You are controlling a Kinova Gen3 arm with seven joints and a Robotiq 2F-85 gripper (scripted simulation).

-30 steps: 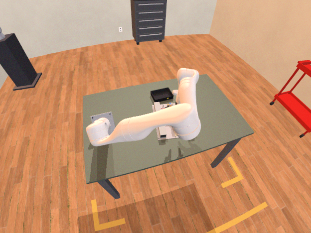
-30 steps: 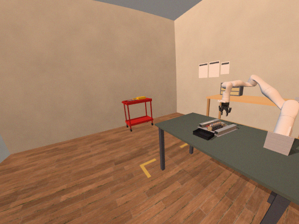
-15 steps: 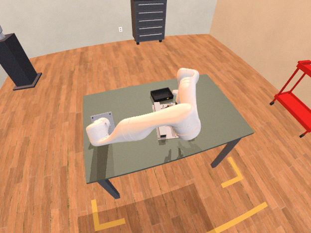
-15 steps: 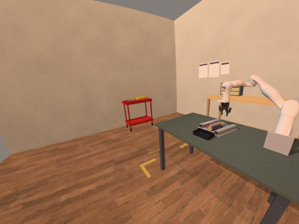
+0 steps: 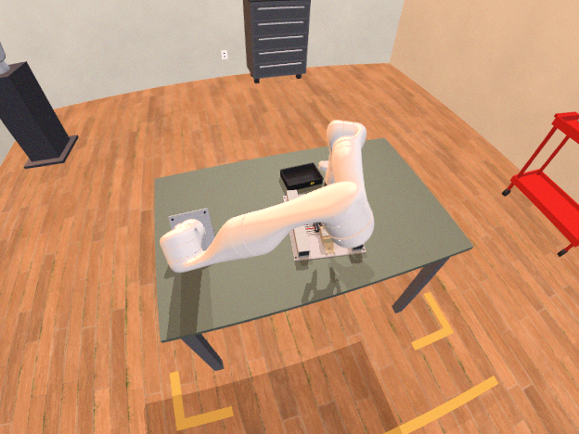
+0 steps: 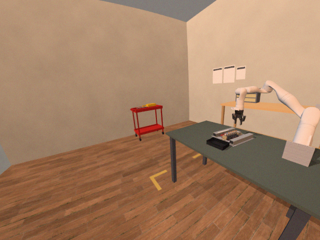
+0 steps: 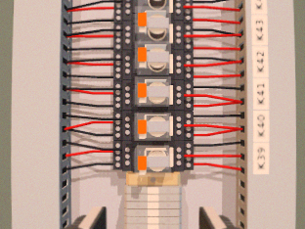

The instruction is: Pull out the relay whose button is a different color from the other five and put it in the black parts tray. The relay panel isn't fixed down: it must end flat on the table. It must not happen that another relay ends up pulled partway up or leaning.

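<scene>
My hand is 160 mm to the right of the relay, 90 mm above it and 10 mm short of it. The rest, counted from my hand: black parts tray: 320 mm to the left, 130 mm below, 30 mm behind; then relay panel: 120 mm below, 60 mm to the left.
</scene>
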